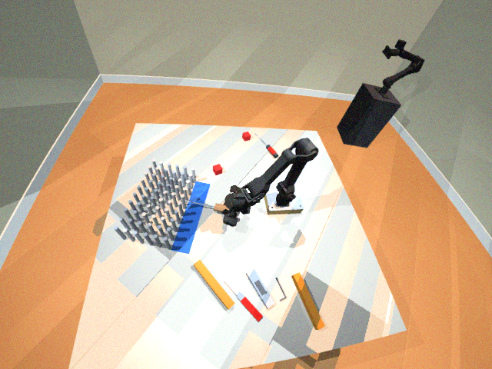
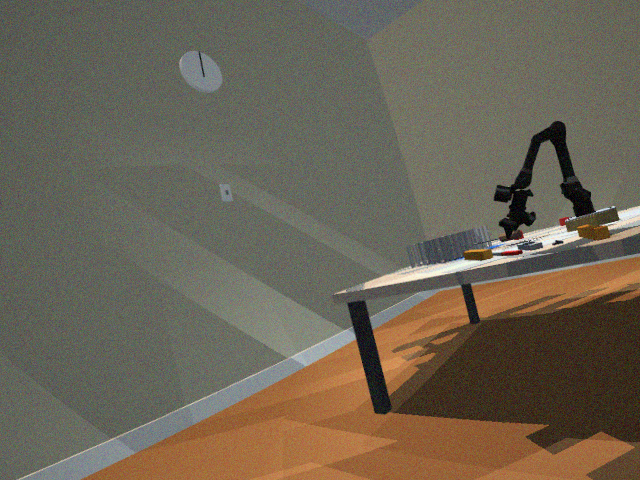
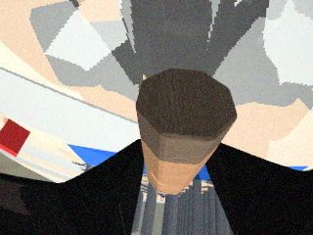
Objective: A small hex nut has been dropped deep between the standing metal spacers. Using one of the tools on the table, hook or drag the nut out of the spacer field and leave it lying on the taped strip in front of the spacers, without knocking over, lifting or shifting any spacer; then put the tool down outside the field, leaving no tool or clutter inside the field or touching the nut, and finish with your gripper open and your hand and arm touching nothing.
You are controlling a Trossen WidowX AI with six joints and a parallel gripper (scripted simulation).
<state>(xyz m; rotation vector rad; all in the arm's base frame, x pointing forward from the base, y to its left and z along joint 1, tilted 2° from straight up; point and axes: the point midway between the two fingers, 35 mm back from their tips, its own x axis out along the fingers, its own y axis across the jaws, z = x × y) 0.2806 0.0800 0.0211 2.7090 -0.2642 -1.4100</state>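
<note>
Now: the blue taped strip 14 cm ahead of my gripper tip, 2 cm to the left of it and 3 cm below it. Round my gripper tip: hex nut (31 cm ahead, 3 cm to the right, 3 cm below); then wooden-handled hook tool (10 cm ahead, 1 cm to the right); then grey block (18 cm behind, 34 cm to the left, 2 cm below).
</note>
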